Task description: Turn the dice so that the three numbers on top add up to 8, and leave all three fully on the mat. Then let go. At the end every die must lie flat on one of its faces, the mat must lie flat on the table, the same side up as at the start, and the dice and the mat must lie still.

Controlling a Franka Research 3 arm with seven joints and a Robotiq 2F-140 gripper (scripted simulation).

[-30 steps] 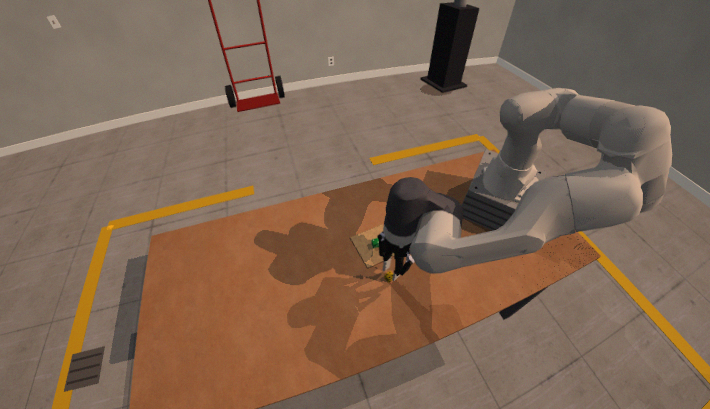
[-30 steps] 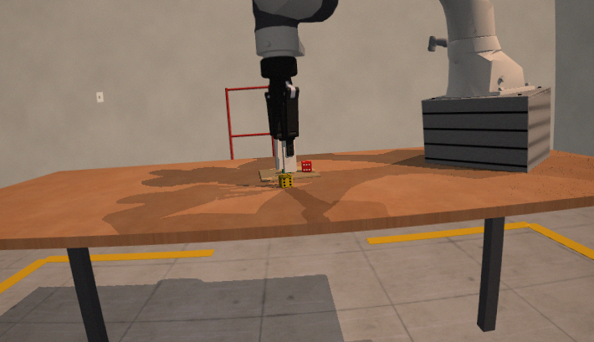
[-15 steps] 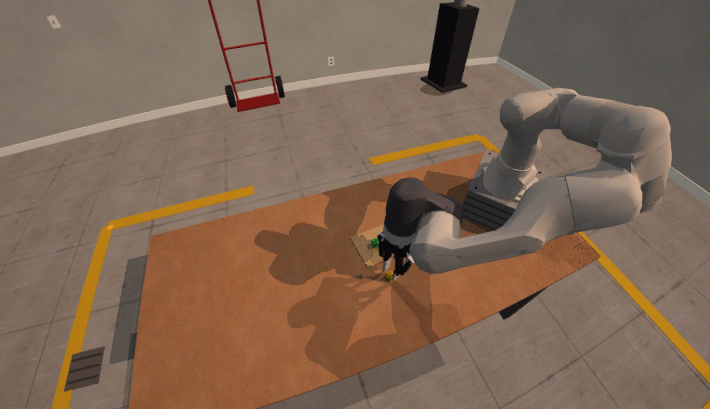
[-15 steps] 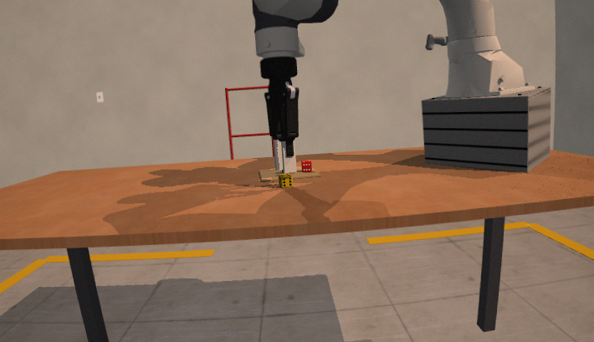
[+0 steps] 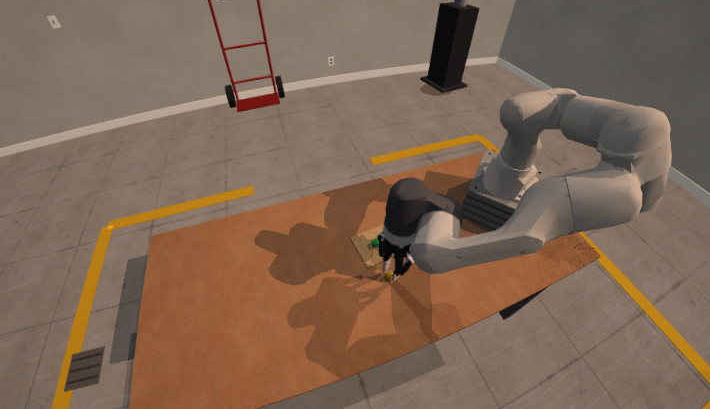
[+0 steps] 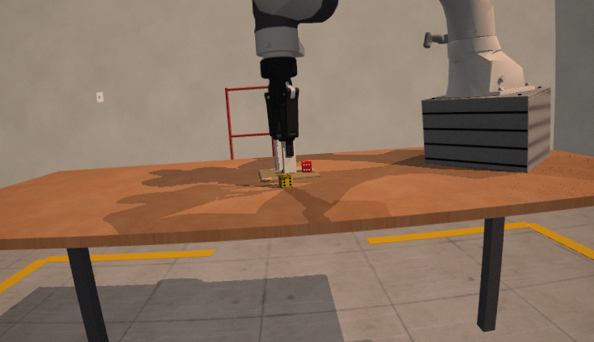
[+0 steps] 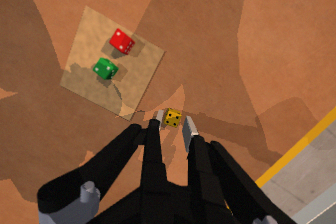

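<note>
Right now the yellow die is 50 mm below my hand. The rest, counted from my hand: green die (20 mm behind, 130 mm to the right, 50 mm below); red die (70 mm behind, 120 mm to the right, 50 mm below); tan mat (30 mm behind, 130 mm to the right, 60 mm below).
</note>
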